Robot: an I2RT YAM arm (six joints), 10 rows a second.
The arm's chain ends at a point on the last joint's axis. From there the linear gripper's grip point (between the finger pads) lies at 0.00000 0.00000 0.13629 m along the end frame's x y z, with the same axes.
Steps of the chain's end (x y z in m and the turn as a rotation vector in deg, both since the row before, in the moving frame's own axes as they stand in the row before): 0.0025 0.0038 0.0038 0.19 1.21 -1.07; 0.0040 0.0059 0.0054 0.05 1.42 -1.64; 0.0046 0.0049 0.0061 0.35 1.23 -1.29; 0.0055 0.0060 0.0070 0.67 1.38 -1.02; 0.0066 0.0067 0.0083 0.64 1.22 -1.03; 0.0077 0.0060 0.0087 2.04 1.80 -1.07; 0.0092 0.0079 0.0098 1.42 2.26 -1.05; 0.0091 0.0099 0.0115 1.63 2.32 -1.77; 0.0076 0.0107 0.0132 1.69 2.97 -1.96; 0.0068 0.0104 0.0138 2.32 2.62 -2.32; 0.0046 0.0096 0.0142 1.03 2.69 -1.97
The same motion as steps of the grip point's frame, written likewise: 0.0054 0.0033 0.0038 0.19 1.21 -1.07; 0.0074 0.0057 0.0054 0.05 1.42 -1.64; 0.0075 0.0040 0.0061 0.35 1.23 -1.29; 0.0088 0.0044 0.0070 0.67 1.38 -1.02; 0.0095 0.0052 0.0083 0.64 1.22 -1.03; 0.0119 0.0011 0.0085 2.04 1.80 -1.07; 0.0145 0.0045 0.0097 1.42 2.26 -1.05; 0.0146 0.0059 0.0113 1.63 2.32 -1.77; 0.0146 0.0066 0.0130 1.69 2.97 -1.96; 0.0129 0.0048 0.0135 2.32 2.62 -2.32; 0.0110 0.0070 0.0140 1.03 2.69 -1.97
